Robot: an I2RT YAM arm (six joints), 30 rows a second.
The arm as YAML. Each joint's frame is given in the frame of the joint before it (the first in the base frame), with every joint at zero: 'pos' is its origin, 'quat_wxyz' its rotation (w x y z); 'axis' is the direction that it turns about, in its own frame. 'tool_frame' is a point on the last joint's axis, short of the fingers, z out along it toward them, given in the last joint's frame.
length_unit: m
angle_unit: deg
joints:
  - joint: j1
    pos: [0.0, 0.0, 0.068]
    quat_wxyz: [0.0, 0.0, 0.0, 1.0]
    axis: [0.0, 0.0, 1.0]
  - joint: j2
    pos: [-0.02, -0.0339, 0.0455]
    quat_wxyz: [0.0, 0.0, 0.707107, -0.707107]
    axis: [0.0, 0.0, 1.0]
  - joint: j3
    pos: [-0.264, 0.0, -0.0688]
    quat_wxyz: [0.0, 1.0, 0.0, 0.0]
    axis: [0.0, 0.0, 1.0]
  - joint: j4
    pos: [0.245, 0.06, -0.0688]
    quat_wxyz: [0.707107, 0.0, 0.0, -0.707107]
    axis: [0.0, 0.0, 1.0]
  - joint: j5
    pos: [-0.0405, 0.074, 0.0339]
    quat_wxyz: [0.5, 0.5, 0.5, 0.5]
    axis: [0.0, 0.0, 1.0]
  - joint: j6
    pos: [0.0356, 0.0, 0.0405]
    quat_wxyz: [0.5, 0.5, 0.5, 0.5]
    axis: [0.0, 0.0, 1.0]
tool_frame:
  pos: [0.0, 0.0, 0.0]
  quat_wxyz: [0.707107, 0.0, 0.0, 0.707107]
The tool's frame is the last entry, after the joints.
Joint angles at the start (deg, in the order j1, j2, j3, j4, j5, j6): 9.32, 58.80, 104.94, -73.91, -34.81, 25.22
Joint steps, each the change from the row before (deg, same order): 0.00, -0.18, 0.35, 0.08, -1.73, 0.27; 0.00, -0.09, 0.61, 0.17, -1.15, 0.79; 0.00, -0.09, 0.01, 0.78, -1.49, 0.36; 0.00, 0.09, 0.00, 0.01, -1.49, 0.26; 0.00, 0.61, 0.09, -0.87, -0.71, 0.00; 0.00, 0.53, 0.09, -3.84, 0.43, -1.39; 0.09, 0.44, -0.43, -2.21, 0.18, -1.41; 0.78, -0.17, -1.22, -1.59, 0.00, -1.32; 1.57, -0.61, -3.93, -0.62, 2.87, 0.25; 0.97, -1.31, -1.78, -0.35, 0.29, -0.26
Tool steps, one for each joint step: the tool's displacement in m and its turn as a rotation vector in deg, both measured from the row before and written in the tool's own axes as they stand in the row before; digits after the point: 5 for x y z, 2 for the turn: 0.00071, 0.00260, -0.00229, -1.78, 0.29, -0.09; -0.00003, 0.00299, -0.00266, -1.34, -0.12, 0.26; -0.00051, 0.00174, -0.00054, -1.64, 0.05, -0.19; 0.00008, 0.00056, 0.00047, -1.30, 0.73, 0.31; -0.00071, -0.00192, 0.00288, -0.16, 1.26, 0.91; 0.00395, -0.00450, 0.00222, 1.81, 2.70, 1.43; 0.00195, -0.00428, 0.00360, 1.09, 2.10, 0.57; 0.00422, -0.00354, 0.00385, 0.33, 2.36, 0.06; 0.00534, -0.01079, 0.01153, 2.95, 2.74, 1.99; 0.00717, -0.00169, 0.00100, 0.00, 1.13, -0.26
